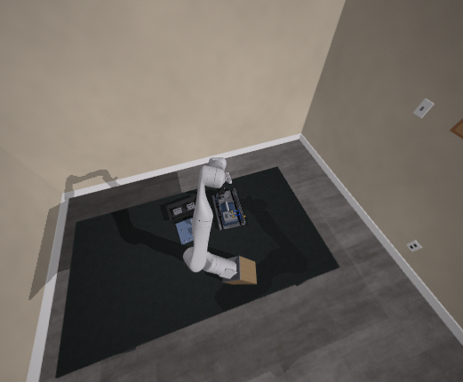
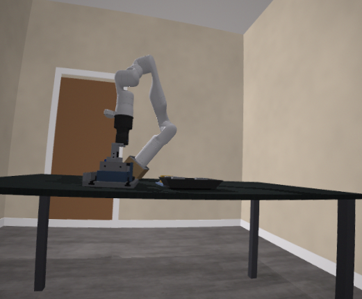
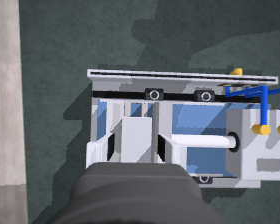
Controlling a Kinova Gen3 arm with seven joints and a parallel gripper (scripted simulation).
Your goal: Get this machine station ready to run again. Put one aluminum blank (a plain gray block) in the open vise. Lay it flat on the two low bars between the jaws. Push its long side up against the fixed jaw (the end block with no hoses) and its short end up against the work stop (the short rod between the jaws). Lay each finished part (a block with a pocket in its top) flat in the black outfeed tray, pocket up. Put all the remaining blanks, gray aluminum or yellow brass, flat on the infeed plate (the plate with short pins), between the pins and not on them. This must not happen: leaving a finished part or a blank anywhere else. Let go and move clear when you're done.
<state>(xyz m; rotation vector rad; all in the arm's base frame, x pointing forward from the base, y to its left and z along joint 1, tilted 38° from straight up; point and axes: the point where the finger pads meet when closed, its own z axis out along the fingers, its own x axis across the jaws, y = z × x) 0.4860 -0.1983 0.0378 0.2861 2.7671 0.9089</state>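
Right now my hand is 7 cm past the vise, 1 cm to the right of it and 8 cm above it. Round my hand: bluish plate 13 cm behind, 30 cm to the left, 12 cm below; then yellow brass blank 17 cm behind, 26 cm to the left, 10 cm below.
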